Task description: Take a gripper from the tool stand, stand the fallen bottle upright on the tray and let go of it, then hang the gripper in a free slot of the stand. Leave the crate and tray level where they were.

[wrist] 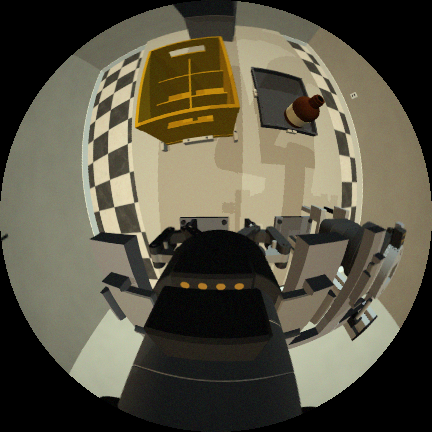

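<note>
There's a yellow crate (192, 94) here, and I can see a dark grey tray (276, 90) and a brown bottle (304, 109) as well. I'm also looking at a tool stand (316, 257), plus a dark gripper (213, 259) and another dark gripper (340, 223).
</note>
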